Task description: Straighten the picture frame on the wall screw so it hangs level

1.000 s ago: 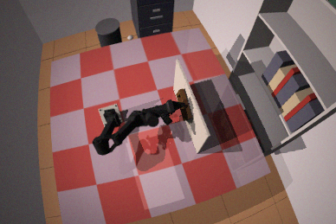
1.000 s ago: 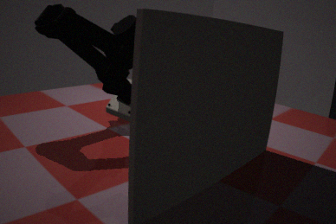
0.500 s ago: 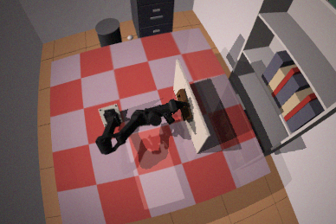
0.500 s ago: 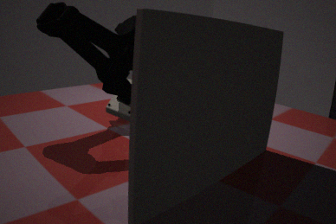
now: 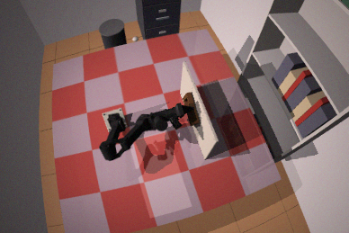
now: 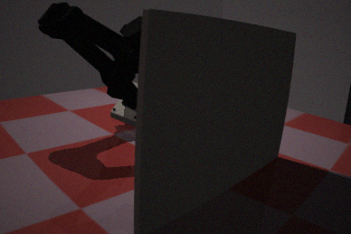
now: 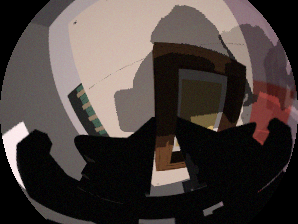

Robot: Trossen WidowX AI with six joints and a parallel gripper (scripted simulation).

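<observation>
Right now my gripper tip is 10 mm short of the brown picture frame, 20 mm to the right of it and 50 mm above it. The rest, counted from my gripper tip: cream wall panel 20 mm ahead, 70 mm below.
</observation>
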